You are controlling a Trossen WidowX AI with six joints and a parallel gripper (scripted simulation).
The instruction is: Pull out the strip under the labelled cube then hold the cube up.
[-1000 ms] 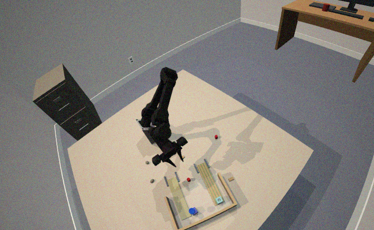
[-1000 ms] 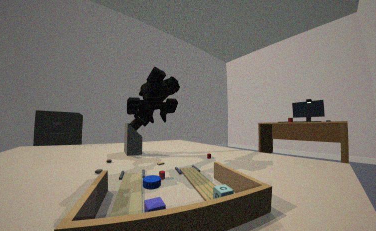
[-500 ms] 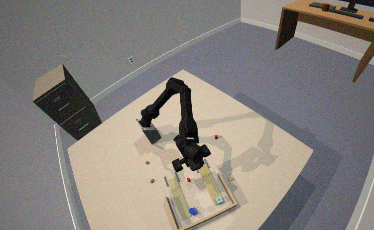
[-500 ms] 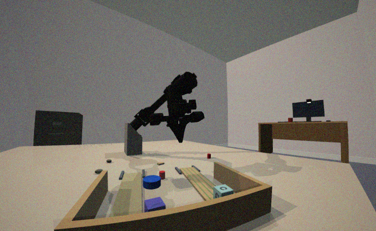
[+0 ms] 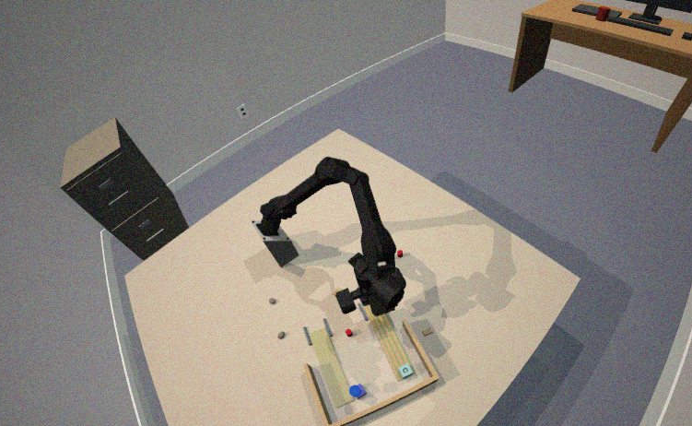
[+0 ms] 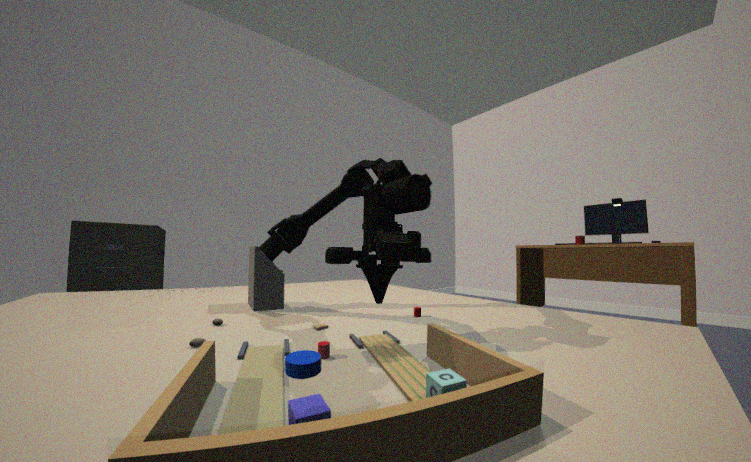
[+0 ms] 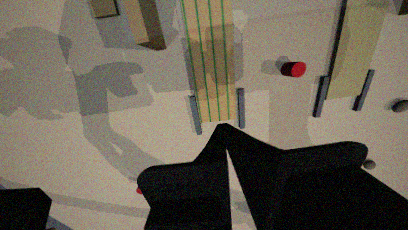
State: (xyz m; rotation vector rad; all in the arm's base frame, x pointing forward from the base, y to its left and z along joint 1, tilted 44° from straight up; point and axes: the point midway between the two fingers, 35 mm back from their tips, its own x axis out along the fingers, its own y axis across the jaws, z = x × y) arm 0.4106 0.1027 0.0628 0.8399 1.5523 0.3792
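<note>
Now: the striped strip 100 mm ahead of my gripper tip, 30 mm to the right of it and 70 mm below it. The rest, counted from my gripper tip: teal labelled cube: 200 mm ahead, 60 mm to the right, 50 mm below; then blue disc: 160 mm ahead, 200 mm to the right.
</note>
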